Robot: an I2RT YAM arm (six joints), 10 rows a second.
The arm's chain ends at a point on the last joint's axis. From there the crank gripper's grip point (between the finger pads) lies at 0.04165 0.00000 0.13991 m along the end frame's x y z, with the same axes.
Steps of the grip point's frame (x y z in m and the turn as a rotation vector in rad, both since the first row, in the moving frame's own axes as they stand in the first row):
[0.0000, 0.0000, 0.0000, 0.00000, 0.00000, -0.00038]
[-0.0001, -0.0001, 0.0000, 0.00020, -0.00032, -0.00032]
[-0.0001, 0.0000, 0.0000, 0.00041, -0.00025, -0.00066]
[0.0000, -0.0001, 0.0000, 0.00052, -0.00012, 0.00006]
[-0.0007, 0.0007, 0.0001, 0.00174, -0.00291, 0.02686]
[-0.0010, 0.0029, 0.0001, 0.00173, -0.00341, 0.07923]
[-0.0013, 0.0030, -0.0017, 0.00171, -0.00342, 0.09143]
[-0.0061, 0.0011, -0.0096, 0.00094, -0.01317, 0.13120]
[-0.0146, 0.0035, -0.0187, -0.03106, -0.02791, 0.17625]
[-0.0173, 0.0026, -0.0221, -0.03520, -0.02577, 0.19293]
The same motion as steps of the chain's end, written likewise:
[0.0000, 0.0000, 0.0000, 0.00000, 0.00000, -0.00038]
[-0.0001, -0.0001, 0.0000, 0.00020, -0.00032, -0.00032]
[-0.0001, 0.0001, 0.0000, 0.00041, -0.00025, -0.00066]
[0.0000, 0.0000, 0.0000, 0.00052, -0.00012, 0.00006]
[-0.0003, -0.0002, 0.0000, 0.00174, -0.00291, 0.02686]
[-0.0004, -0.0001, 0.0000, 0.00173, -0.00341, 0.07923]
[-0.0007, -0.0005, -0.0018, 0.00171, -0.00342, 0.09143]
[-0.0039, -0.0041, -0.0101, 0.00094, -0.01317, 0.13120]
[-0.0097, -0.0078, -0.0196, -0.03106, -0.02791, 0.17625]
[-0.0125, -0.0099, -0.0229, -0.03520, -0.02577, 0.19293]

